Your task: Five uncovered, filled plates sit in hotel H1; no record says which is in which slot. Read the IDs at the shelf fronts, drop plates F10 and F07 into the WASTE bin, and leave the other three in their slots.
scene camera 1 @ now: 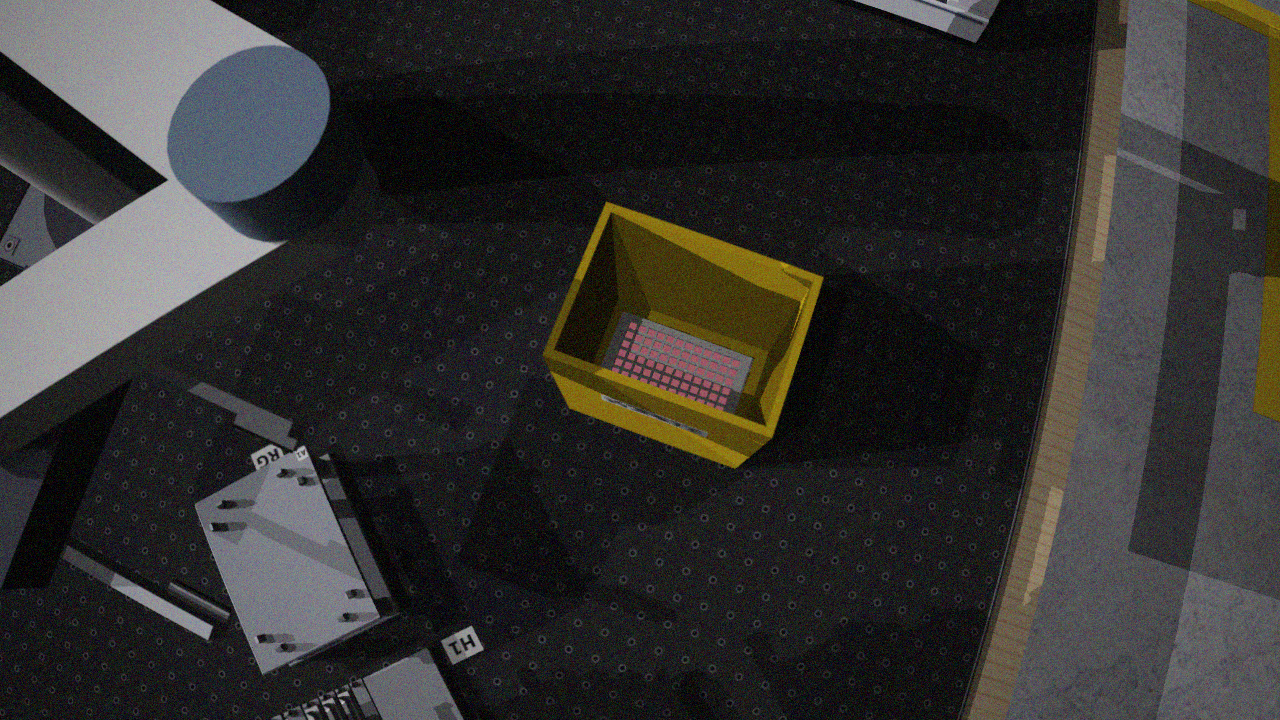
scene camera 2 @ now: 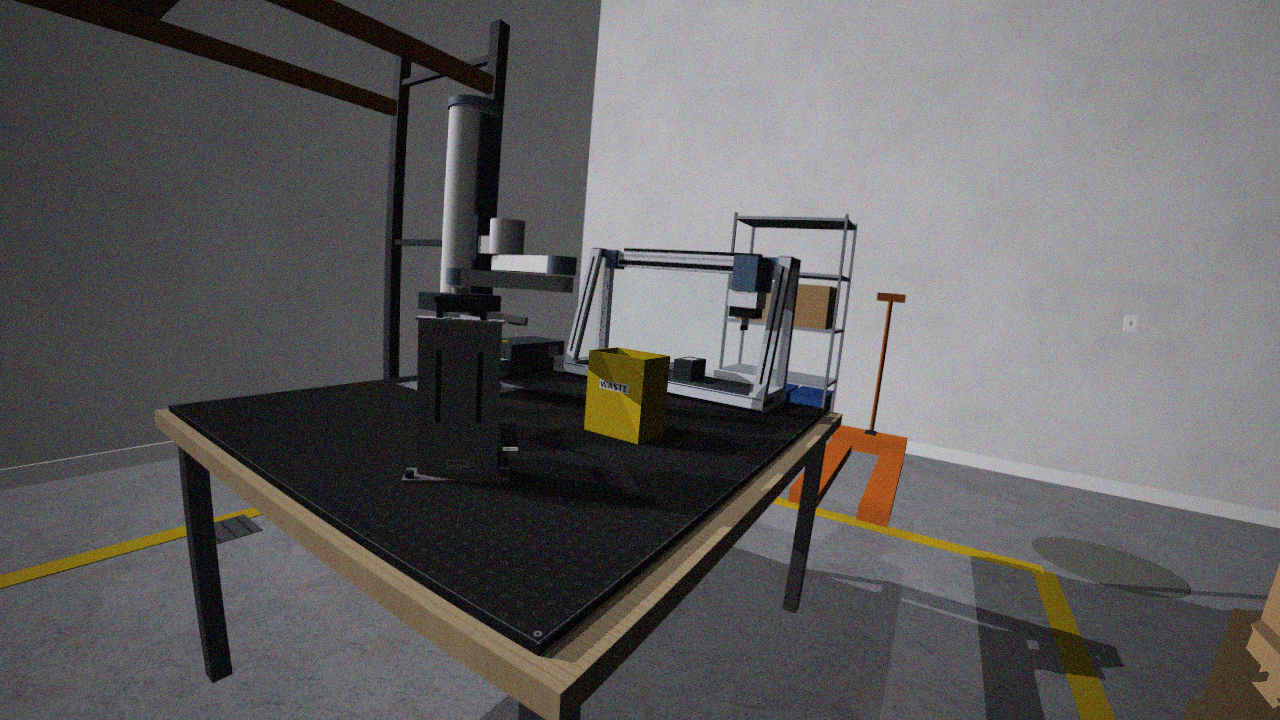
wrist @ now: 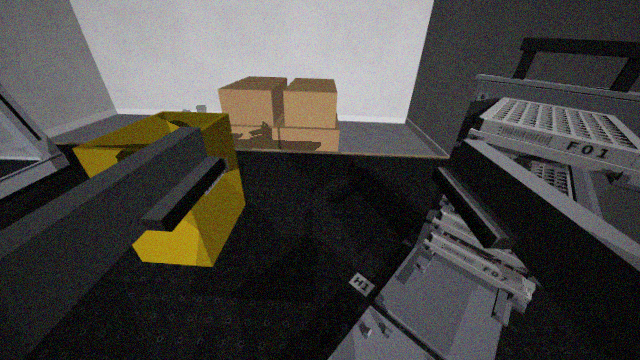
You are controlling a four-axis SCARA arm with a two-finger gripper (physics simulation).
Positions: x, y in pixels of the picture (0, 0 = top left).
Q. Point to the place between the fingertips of my gripper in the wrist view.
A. At 329, 152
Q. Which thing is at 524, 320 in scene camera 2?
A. My gripper.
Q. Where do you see an H1 tag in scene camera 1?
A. At 465, 643
